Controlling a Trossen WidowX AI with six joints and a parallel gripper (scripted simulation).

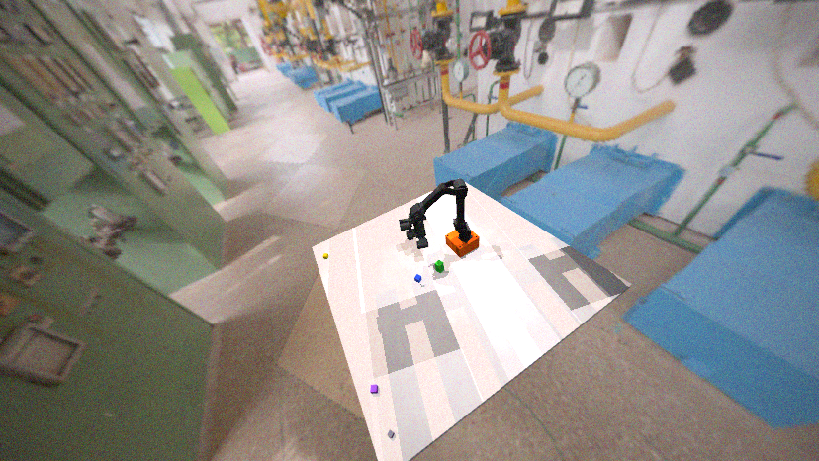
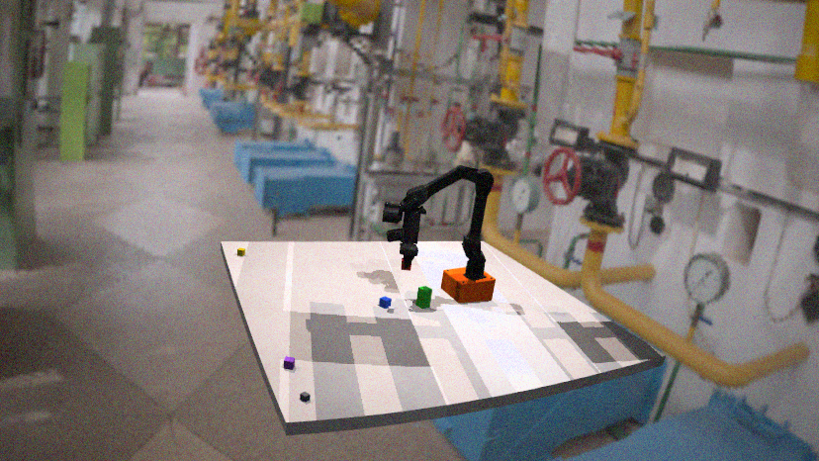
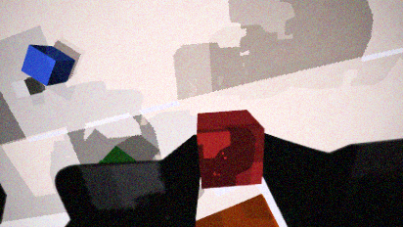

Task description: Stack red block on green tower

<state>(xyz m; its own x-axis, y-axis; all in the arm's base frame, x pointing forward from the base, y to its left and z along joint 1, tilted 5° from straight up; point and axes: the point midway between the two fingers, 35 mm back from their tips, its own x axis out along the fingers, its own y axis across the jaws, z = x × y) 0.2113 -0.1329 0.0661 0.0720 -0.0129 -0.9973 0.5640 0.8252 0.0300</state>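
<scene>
The blue block is 150 mm ahead of my gripper tip, 110 mm to the left of it and 80 mm below it. Round my gripper tip: red block (10 mm above); purple block (630 mm ahead, 380 mm to the left, 80 mm below); yellow block (480 mm to the right, 460 mm ahead, 80 mm below).
</scene>
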